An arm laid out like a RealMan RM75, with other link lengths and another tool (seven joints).
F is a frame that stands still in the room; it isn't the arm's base.
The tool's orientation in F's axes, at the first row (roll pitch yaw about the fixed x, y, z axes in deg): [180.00, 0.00, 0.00]
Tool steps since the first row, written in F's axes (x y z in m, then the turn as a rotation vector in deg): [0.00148, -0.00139, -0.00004, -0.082, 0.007, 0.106]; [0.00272, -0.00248, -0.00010, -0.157, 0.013, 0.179]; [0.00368, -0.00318, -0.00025, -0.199, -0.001, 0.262]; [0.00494, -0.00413, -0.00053, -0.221, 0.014, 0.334]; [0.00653, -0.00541, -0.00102, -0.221, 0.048, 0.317]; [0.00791, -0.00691, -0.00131, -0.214, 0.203, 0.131]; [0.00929, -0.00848, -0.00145, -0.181, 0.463, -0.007]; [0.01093, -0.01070, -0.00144, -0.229, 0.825, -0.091]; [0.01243, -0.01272, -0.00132, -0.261, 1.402, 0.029]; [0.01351, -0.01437, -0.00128, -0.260, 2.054, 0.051]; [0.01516, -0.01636, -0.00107, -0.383, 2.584, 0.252]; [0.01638, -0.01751, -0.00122, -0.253, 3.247, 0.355]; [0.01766, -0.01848, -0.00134, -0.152, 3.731, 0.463]
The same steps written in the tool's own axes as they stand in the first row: [0.00148, 0.00139, 0.00004, -0.082, -0.007, -0.106]; [0.00272, 0.00248, 0.00010, -0.157, -0.013, -0.179]; [0.00368, 0.00318, 0.00025, -0.199, 0.001, -0.262]; [0.00494, 0.00413, 0.00053, -0.221, -0.014, -0.334]; [0.00653, 0.00541, 0.00102, -0.221, -0.048, -0.317]; [0.00791, 0.00691, 0.00131, -0.214, -0.203, -0.131]; [0.00929, 0.00848, 0.00145, -0.181, -0.463, 0.007]; [0.01093, 0.01070, 0.00144, -0.229, -0.825, 0.091]; [0.01243, 0.01272, 0.00132, -0.261, -1.402, -0.029]; [0.01351, 0.01437, 0.00128, -0.260, -2.054, -0.051]; [0.01516, 0.01636, 0.00107, -0.383, -2.584, -0.252]; [0.01638, 0.01751, 0.00122, -0.253, -3.247, -0.355]; [0.01766, 0.01848, 0.00134, -0.152, -3.731, -0.463]
